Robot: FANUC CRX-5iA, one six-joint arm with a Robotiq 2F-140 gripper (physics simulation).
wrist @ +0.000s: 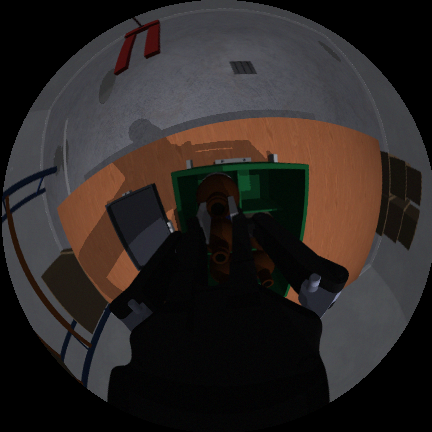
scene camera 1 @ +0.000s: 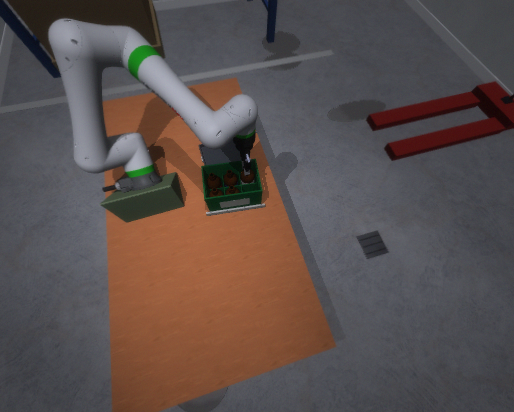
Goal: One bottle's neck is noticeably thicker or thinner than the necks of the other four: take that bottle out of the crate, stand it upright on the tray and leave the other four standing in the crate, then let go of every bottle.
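Places are measured from the arm's base along level axes (x ahead, y left, z up), in centimetres.
Where they show: gripper, between the fingertips: (wrist: pixel 218 207) (scene camera 1: pixel 246 171); arm's base, origin of its link: (scene camera 1: pixel 146 184).
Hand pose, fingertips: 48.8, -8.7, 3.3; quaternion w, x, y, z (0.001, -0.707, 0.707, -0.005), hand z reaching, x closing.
Things, the pixels of their centre, and the offset from my fingertips, as dx, dy, dz. "spot": a spot on its surface instead. Level surfaces: height alone.
- green crate, middle of its body: (wrist: pixel 240 231) (scene camera 1: pixel 232 186) -8.3, -2.8, -7.1
- back-right bottle, middle of its body: (wrist: pixel 217 194) (scene camera 1: pixel 247 176) +0.7, +0.0, -5.4
- dark grey tray, a spot on its surface: (wrist: pixel 137 220) spot: -2.9, +25.0, -15.4
- orange table top, height of its surface: dz -15.9
- thin light bar, a spot on its surface: (scene camera 1: pixel 235 210) spot: -10.0, -13.0, -14.1
A green crate (scene camera 1: pixel 213 204) (wrist: pixel 307 200) holds brown bottles in its compartments. My gripper (scene camera 1: pixel 247 170) (wrist: pixel 218 207) points down over it, with its fingers closed on the neck of the back-right bottle (scene camera 1: pixel 247 176) (wrist: pixel 218 185), which stands upright in its compartment. Other bottles (scene camera 1: pixel 214 181) (wrist: pixel 220 237) stand in the back-left, back-middle, front-left and front-middle compartments in the scene view; my fingers partly hide them in the wrist view. The dark grey tray (scene camera 1: pixel 218 154) (wrist: pixel 137 220) lies behind the crate, partly hidden by the arm in the scene view. Neck thicknesses are hard to compare.
The crate stands on an orange table top (scene camera 1: pixel 210 280) (wrist: pixel 340 180). A green-grey block (scene camera 1: pixel 145 201) under the robot's base stands left of the crate. A thin light bar (scene camera 1: pixel 235 210) lies along the crate's front. Red forks (scene camera 1: pixel 430 111) (wrist: pixel 152 40) are on the floor beyond the table.
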